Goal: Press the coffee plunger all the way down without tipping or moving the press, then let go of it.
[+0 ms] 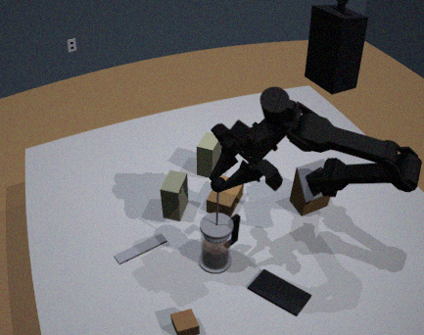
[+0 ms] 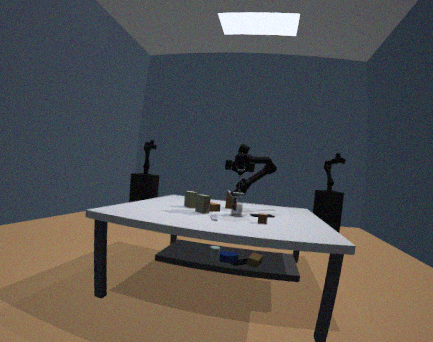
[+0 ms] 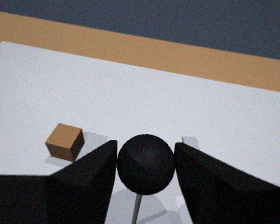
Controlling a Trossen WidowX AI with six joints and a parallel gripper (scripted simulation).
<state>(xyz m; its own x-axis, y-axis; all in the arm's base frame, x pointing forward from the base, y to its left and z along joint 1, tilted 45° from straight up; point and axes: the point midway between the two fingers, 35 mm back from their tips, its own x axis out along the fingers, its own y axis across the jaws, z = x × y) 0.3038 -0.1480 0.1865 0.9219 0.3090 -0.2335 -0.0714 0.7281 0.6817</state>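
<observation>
My gripper tip is 14 cm above the glass coffee press and 2 cm past it. The rest, counted from my gripper tip: grey flat strip 27 cm below, 15 cm ahead, 13 cm to the right; then small brown cube 25 cm below, 16 cm ahead, 14 cm to the left.
</observation>
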